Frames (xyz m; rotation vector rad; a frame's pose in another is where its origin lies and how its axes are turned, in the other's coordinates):
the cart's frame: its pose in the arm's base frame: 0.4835 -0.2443 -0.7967 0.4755 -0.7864 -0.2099
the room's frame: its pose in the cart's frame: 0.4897 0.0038 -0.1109 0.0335 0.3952 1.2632
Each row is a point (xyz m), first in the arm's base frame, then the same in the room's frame.
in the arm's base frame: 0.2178 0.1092 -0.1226
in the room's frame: 0.3336 0.6839 0.5597
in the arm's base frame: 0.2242 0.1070 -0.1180
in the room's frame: 0.3362 0.6763 0.5613
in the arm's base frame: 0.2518 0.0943 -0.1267
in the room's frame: 0.3322 0.6499 0.5444
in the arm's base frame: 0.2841 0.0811 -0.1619
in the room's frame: 0.3179 0.6268 0.5029
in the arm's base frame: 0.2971 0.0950 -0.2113
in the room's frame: 0.3124 0.6374 0.4513
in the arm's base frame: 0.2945 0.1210 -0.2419
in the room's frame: 0.3192 0.6616 0.4199
